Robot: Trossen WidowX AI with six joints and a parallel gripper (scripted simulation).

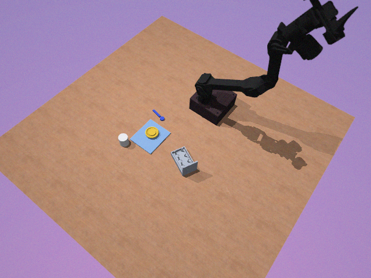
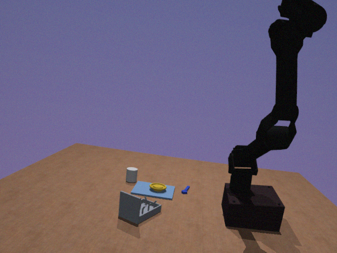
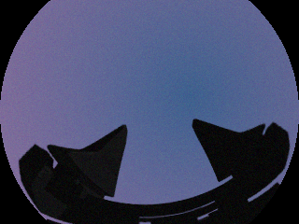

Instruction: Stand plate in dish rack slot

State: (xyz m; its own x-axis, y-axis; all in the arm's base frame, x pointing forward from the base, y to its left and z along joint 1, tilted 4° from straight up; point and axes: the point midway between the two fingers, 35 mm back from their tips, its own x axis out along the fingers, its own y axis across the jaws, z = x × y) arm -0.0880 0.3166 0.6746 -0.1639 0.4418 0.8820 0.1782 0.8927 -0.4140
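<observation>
The yellow plate is 350 mm ahead of my gripper tip, 440 mm to the right of it and 760 mm below it. The rest, counted from my gripper tip: white cup: 480 mm ahead, 500 mm to the right, 750 mm below; grey dish rack: 360 mm ahead, 230 mm to the right, 750 mm below; blue spoon: 250 mm ahead, 490 mm to the right, 770 mm below.
</observation>
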